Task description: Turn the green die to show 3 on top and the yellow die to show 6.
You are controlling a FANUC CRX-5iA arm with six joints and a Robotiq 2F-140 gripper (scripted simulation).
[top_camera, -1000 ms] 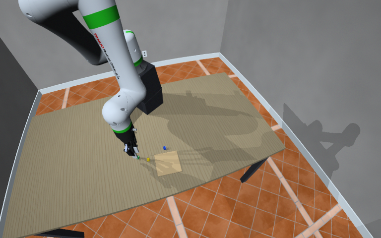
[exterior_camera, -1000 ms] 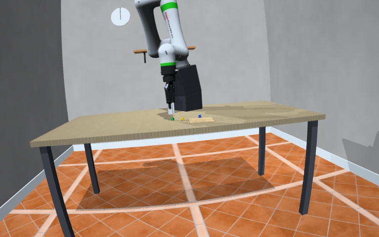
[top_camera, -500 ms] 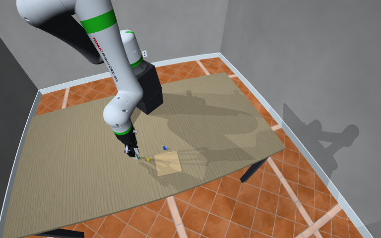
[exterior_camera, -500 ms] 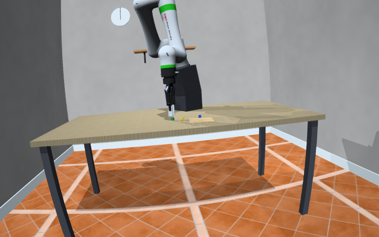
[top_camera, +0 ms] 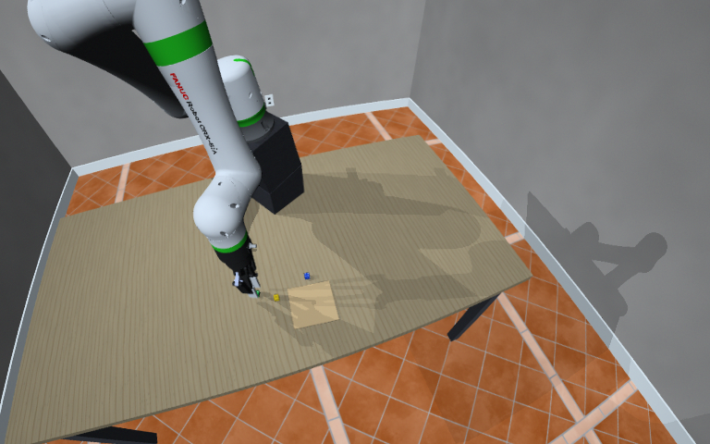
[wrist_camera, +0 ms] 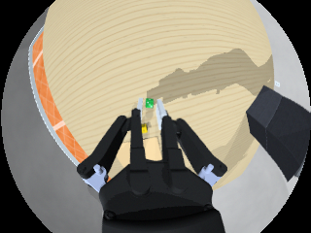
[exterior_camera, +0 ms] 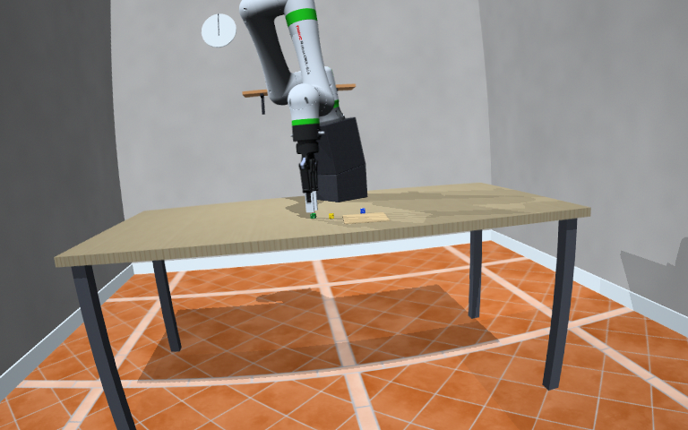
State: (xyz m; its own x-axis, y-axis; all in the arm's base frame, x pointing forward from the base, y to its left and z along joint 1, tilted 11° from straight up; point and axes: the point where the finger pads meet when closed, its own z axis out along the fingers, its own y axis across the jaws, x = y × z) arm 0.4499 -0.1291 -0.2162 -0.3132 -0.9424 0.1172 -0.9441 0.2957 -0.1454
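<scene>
The green die lies 5 cm below my hand. Also, from my hand: tan mat 8 cm ahead, 17 cm to the left, 6 cm below; then blue die 2 cm behind, 17 cm to the left, 5 cm below; then yellow die 3 cm ahead, 6 cm to the left, 5 cm below.
</scene>
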